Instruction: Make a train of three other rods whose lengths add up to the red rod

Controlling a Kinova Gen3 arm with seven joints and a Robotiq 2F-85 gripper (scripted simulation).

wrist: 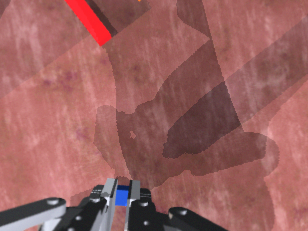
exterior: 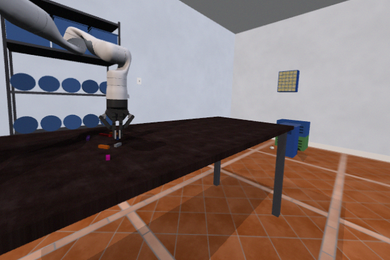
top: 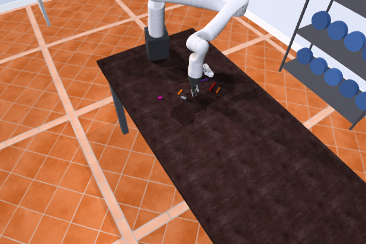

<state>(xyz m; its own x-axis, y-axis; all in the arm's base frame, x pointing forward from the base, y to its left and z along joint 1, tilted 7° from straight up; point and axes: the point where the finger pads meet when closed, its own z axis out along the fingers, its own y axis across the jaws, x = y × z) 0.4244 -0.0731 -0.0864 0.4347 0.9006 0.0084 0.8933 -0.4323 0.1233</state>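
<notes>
My gripper is now 2 cm above the blue rod. The rest, counted from my hand: purple rod (6 cm behind, 13 cm to the left, 3 cm below); red rod (1 cm ahead, 13 cm to the left, 3 cm below); grey rod (2 cm behind, 5 cm to the right, 3 cm below).
</notes>
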